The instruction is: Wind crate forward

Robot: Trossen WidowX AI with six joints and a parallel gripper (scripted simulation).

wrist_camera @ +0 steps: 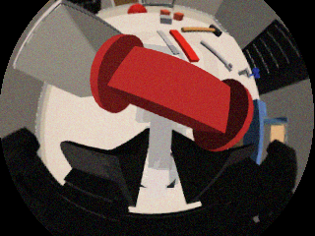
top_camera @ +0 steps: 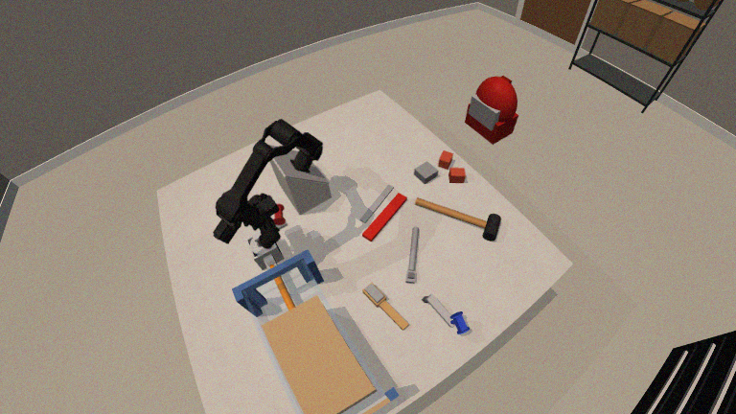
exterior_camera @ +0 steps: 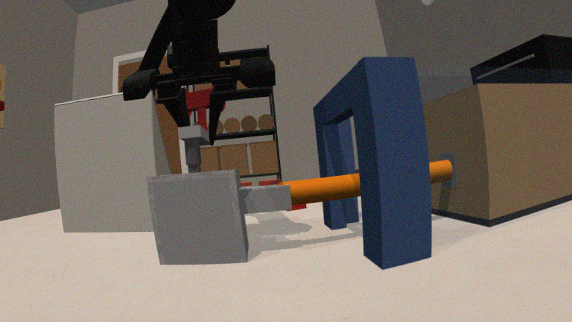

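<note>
Right now the red-knobbed crank is 1 cm to the right of my gripper tip and 2 cm above it. From my gripper tip the other things lie so: grey winch: 1 cm behind, 9 cm to the right, 9 cm below; then red knob: 2 cm to the left, 5 cm above; then blue steel frame: 16 cm ahead, 8 cm to the right, 2 cm below.
</note>
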